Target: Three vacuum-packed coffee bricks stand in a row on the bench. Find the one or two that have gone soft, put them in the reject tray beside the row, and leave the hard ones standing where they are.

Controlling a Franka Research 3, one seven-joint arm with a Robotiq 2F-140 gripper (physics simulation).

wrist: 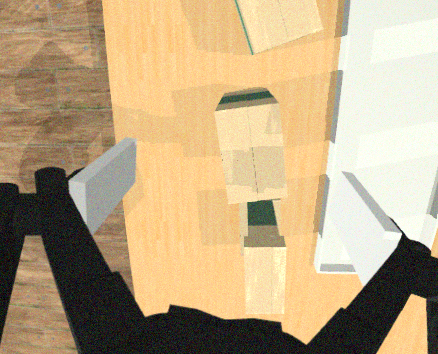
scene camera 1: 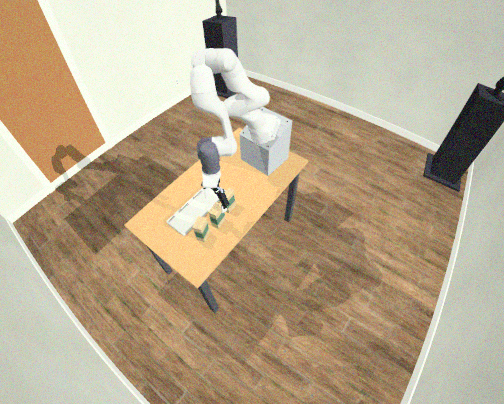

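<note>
Three tan coffee bricks with green bands stand in a row. The front brick [scene camera 1: 201,227] [wrist: 280,22] is at the top of the wrist view, partly cut off and turned slightly. The middle brick [scene camera 1: 217,215] [wrist: 252,155] is near the centre of the wrist view. The brick nearest the arm base [scene camera 1: 230,199] [wrist: 265,280] is low in the wrist view, and its top looks narrower than the middle one's. My gripper [scene camera 1: 217,201] [wrist: 235,176] is open and empty above the row, its fingers wide apart on both sides of the middle brick's line. Softness cannot be told by sight alone.
The white reject tray [scene camera 1: 183,221] [wrist: 400,102] lies alongside the row, under the right finger in the wrist view. The bench [scene camera 1: 200,265] [wrist: 160,270] has its edge on the row's other side. The grey base block [scene camera 1: 267,152] stands at the bench's far end.
</note>
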